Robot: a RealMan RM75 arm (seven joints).
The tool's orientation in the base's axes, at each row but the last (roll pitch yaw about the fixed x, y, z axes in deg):
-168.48, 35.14, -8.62
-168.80, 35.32, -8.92
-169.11, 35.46, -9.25
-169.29, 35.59, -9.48
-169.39, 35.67, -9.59
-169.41, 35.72, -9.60
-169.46, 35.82, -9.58
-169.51, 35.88, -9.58
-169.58, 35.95, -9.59
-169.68, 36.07, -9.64
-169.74, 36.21, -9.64
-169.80, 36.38, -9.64
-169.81, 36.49, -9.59
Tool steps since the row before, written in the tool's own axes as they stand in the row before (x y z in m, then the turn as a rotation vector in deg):
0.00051, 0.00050, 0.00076, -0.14, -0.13, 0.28
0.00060, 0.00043, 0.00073, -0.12, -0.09, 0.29
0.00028, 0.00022, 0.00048, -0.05, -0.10, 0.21
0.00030, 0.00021, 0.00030, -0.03, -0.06, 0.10
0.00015, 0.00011, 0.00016, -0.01, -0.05, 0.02
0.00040, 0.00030, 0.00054, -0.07, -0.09, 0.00
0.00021, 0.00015, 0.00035, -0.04, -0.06, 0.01
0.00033, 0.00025, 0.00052, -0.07, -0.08, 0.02
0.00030, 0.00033, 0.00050, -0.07, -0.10, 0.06
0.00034, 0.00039, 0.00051, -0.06, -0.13, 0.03
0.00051, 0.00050, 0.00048, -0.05, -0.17, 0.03
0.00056, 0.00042, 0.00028, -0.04, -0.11, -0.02
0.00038, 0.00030, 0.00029, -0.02, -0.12, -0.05
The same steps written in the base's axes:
-0.00012, -0.00032, -0.00098, -0.23, 0.22, -0.12
-0.00002, -0.00028, -0.00100, -0.23, 0.18, -0.15
-0.00009, -0.00011, -0.00058, -0.13, 0.16, -0.12
0.00002, -0.00016, -0.00045, -0.06, 0.09, -0.05
0.00000, -0.00008, -0.00023, -0.01, 0.05, 0.00
-0.00005, -0.00019, -0.00071, -0.03, 0.10, 0.05
-0.00006, -0.00007, -0.00042, -0.02, 0.07, 0.02
-0.00008, -0.00014, -0.00064, -0.05, 0.09, 0.04
-0.00012, -0.00022, -0.00062, -0.06, 0.12, 0.01
-0.00011, -0.00028, -0.00066, -0.03, 0.14, 0.03
0.00001, -0.00041, -0.00075, -0.01, 0.18, 0.03
0.00018, -0.00040, -0.00061, 0.01, 0.10, 0.06
0.00006, -0.00026, -0.00050, 0.04, 0.10, 0.07

